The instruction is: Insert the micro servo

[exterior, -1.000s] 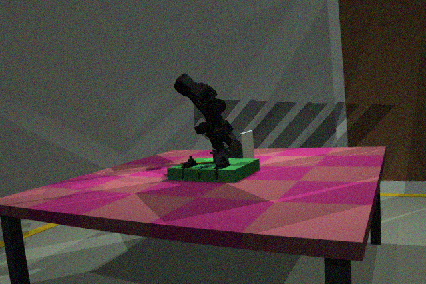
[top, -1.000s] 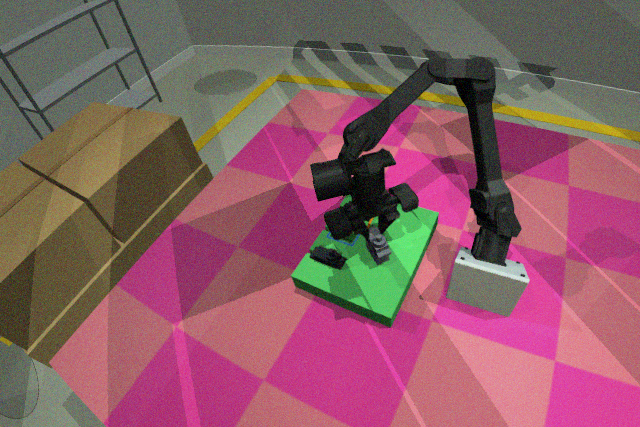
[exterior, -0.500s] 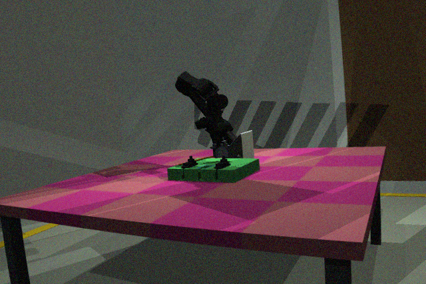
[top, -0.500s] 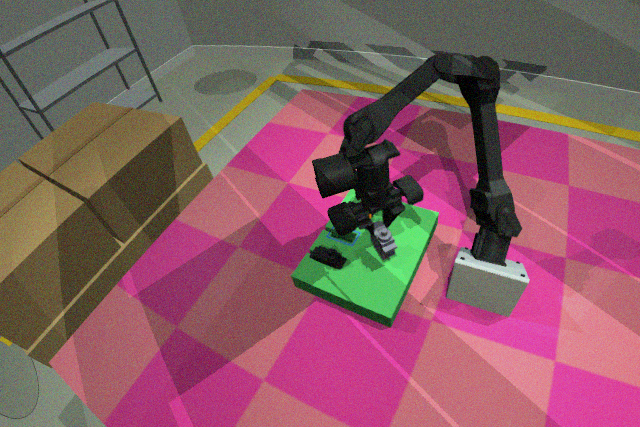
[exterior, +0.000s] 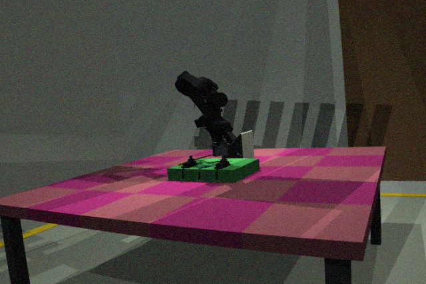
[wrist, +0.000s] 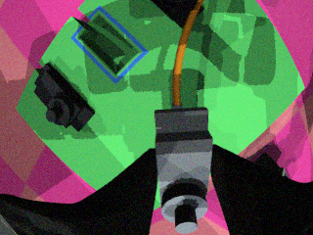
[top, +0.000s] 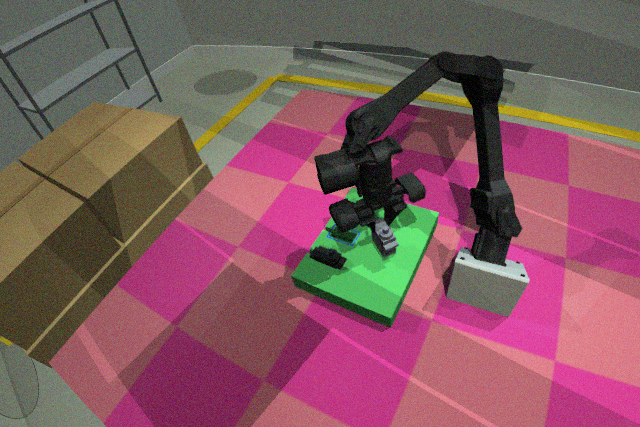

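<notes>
Now: gripper tip 10 mm past the green deck and 100 mm above it.
</notes>
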